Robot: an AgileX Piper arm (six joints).
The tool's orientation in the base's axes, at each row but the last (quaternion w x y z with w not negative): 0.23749, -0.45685, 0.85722, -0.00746; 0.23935, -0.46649, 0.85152, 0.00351; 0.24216, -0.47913, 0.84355, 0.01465; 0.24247, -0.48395, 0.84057, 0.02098; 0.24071, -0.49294, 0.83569, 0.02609
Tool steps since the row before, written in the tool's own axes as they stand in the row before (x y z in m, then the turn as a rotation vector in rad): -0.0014, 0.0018, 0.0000, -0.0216, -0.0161, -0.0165; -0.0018, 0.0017, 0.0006, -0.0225, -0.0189, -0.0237; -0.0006, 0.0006, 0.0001, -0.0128, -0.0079, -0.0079; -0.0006, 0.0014, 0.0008, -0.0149, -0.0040, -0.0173; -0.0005, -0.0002, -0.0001, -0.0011, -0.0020, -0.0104
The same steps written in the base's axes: -0.0007, 0.0021, 0.0001, 0.0159, 0.0042, 0.0270; -0.0003, 0.0025, -0.0002, 0.0156, 0.0017, 0.0343; -0.0002, 0.0008, 0.0000, 0.0087, 0.0040, 0.0140; -0.0006, 0.0014, -0.0007, 0.0028, 0.0052, 0.0224; 0.0003, 0.0003, 0.0003, -0.0018, -0.0031, 0.0100
